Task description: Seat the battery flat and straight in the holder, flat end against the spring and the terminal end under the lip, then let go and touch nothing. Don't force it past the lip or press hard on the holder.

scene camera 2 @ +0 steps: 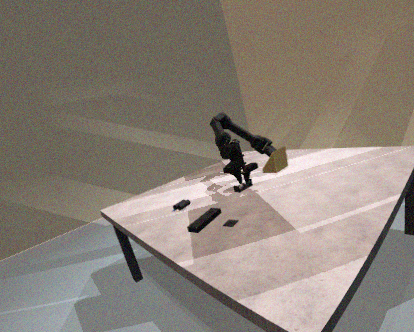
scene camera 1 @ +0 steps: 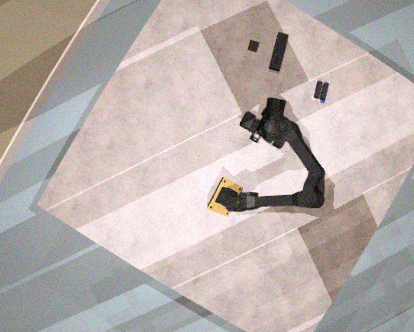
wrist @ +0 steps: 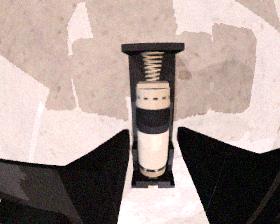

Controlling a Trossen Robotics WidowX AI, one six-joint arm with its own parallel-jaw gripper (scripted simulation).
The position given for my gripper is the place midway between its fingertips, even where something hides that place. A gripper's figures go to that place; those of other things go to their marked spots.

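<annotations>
Gripper (wrist: 153,133), mine, 100 mm from the lens. A battery (wrist: 152,105), 80 mm from the lens.
</annotations>
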